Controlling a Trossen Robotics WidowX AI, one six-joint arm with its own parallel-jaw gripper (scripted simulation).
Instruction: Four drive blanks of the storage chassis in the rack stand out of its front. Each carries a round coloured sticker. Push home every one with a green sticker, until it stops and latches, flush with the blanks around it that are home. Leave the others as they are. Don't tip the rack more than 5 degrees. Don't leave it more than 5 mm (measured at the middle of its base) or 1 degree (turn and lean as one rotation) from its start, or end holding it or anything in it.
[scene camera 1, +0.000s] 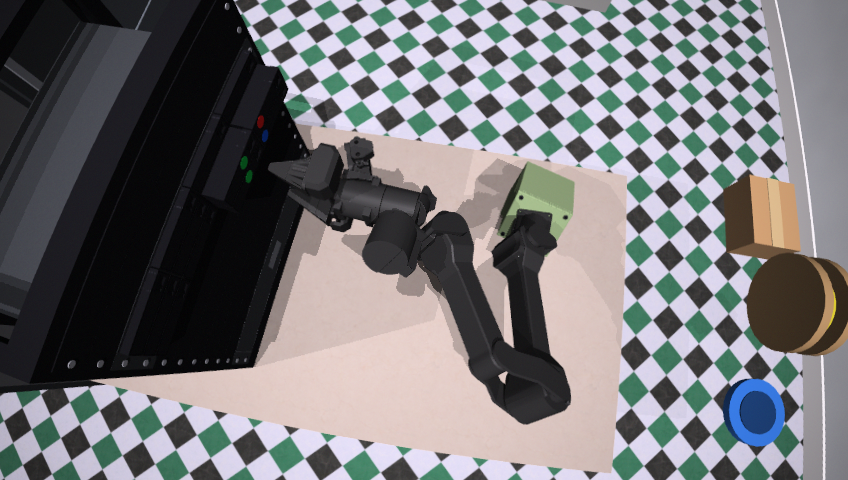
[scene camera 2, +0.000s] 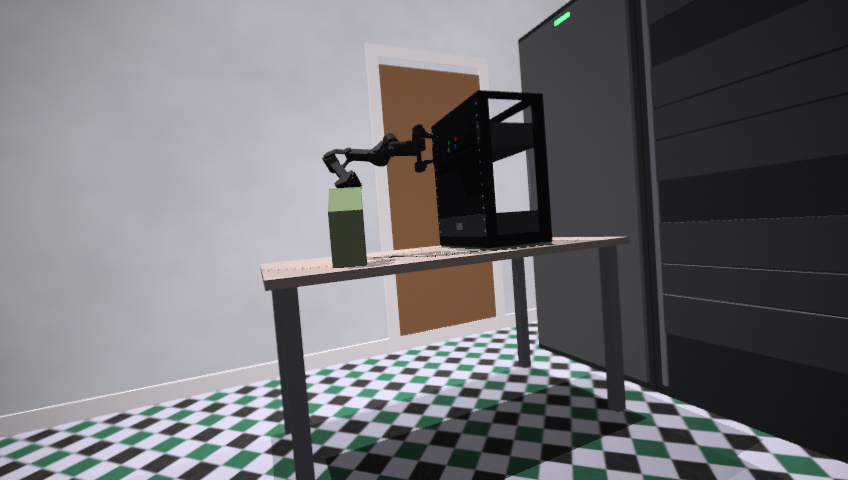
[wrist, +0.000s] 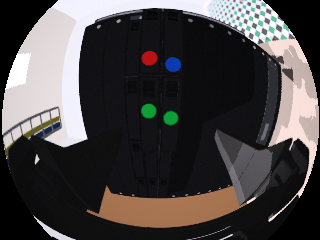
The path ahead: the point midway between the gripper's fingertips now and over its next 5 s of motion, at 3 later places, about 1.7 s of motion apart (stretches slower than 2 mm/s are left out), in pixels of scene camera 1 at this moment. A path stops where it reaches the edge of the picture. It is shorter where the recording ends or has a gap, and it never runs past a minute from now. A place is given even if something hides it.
My gripper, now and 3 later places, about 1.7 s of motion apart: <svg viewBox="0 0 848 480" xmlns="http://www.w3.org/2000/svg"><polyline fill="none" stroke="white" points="279,180 292,142 254,177 244,175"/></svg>
